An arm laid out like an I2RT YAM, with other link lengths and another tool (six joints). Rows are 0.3 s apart.
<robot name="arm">
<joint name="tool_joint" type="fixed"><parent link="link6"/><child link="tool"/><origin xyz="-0.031 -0.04 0.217" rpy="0.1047 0 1.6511"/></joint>
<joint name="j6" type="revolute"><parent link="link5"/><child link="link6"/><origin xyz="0.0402 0 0.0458" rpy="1.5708 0 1.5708"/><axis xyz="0 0 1"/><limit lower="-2.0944" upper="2.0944"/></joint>
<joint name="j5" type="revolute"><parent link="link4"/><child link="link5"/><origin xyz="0.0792 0.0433 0.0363" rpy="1.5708 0 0"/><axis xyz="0 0 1"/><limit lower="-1.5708" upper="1.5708"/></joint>
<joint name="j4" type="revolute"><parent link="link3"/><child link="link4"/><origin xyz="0.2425 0.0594 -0.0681" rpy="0 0 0"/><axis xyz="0 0 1"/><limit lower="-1.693" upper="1.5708"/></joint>
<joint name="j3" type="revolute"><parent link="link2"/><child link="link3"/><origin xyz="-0.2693 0 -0.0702" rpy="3.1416 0 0"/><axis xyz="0 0 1"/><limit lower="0" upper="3.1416"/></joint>
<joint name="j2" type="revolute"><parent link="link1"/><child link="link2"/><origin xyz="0.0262 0.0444 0.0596" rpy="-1.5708 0 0"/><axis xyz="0 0 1"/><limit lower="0" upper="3.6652"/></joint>
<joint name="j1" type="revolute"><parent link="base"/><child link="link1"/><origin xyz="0 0 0.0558" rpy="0 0 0"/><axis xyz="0 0 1"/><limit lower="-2.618" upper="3.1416"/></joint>
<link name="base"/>
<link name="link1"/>
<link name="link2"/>
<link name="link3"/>
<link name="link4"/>
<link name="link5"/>
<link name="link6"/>
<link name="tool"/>
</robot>
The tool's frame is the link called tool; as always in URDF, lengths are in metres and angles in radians.
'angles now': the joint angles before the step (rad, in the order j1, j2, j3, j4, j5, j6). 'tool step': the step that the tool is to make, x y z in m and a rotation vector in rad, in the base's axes. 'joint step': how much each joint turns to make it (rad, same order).
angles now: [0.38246, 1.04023, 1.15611, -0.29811, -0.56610, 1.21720]
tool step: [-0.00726, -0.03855, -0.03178, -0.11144, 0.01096, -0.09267]
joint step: [-0.05653, -0.10036, -0.04151, -0.16119, 0.05856, -0.10424]
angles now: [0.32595, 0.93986, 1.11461, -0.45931, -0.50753, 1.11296]
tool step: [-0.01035, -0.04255, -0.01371, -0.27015, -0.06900, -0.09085]
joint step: [-0.03055, -0.04420, 0.10638, -0.27914, 0.15293, -0.26494]
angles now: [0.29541, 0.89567, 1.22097, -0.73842, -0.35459, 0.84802]
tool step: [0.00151, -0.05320, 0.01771, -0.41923, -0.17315, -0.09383]
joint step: [-0.00166, 0.01633, 0.17653, -0.19857, 0.27623, -0.37903]
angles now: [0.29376, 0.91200, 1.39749, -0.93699, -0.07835, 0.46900]
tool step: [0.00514, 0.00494, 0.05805, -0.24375, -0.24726, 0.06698]
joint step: [0.01217, 0.02236, 0.07774, 0.09559, 0.06164, -0.30464]
